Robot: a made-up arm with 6 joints.
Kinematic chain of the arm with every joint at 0, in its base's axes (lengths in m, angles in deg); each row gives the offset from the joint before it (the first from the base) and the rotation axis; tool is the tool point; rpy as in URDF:
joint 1: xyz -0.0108 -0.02 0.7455 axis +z
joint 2: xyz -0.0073 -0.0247 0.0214 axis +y
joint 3: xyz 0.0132 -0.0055 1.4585 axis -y
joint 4: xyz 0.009 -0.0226 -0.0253 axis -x
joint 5: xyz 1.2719 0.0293 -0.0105 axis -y
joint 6: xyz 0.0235 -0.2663 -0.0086 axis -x
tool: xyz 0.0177 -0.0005 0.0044 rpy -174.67 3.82 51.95
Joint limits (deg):
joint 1: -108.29..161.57
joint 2: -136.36..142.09
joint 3: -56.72..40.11
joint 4: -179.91..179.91
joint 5: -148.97..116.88
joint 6: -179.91..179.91
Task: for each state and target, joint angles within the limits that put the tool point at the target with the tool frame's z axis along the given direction. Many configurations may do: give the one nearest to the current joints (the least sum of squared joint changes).
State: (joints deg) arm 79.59 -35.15 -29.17 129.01 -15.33 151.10
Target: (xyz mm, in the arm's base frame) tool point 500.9 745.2 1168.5 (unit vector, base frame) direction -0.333 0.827 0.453
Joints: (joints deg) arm 54.39 3.57 -56.72 114.67 5.72 115.92
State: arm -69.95 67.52 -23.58 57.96 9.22 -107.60
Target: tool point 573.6 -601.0 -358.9 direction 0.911 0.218 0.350
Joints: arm -28.76 88.41 -37.18 41.27 38.36 -166.01
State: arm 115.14 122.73 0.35 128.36 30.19 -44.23
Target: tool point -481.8 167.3 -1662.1 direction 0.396 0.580 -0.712
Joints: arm 152.14 142.09 27.52 112.40 49.52 -3.10
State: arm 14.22 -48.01 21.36 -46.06 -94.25 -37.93
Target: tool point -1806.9 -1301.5 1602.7 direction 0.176 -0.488 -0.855
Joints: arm 32.26 -98.09 39.62 -64.66 -139.84 -24.88
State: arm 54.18 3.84 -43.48 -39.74 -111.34 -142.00
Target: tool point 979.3 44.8 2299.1 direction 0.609 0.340 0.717
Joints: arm 13.62 -12.61 2.76 -48.87 -84.40 -148.86
